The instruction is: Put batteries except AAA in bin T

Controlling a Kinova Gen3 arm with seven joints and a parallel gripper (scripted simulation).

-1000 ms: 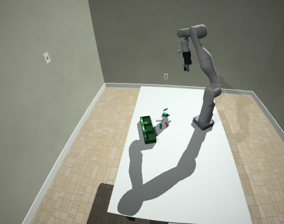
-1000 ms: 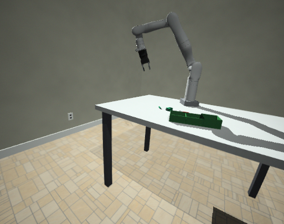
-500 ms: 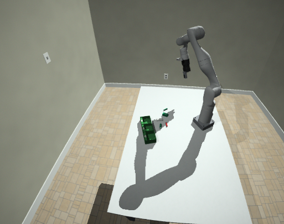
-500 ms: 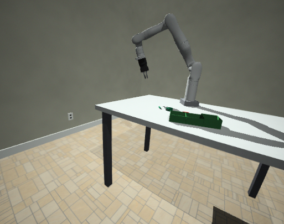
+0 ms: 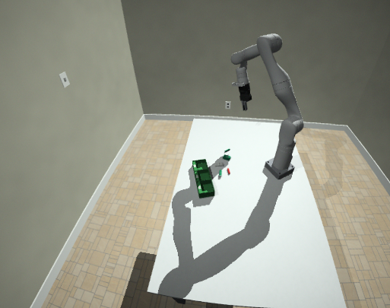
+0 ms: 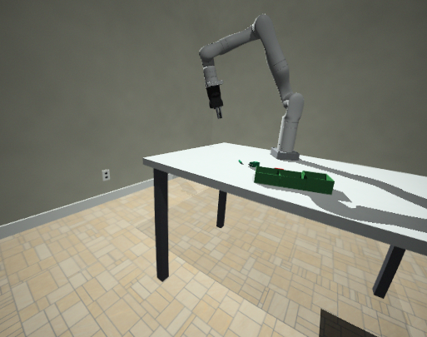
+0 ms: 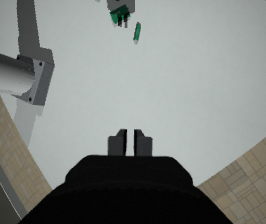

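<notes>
Right now the green bin tray is 31 cm ahead of my hand, 43 cm to the left of it and 20 cm below it. The rest, counted from my hand: green block-shaped battery: 16 cm ahead, 26 cm to the left, 21 cm below; white domino: 20 cm ahead, 31 cm to the left, 22 cm below; red battery: 15 cm ahead, 37 cm to the left, 22 cm below.
</notes>
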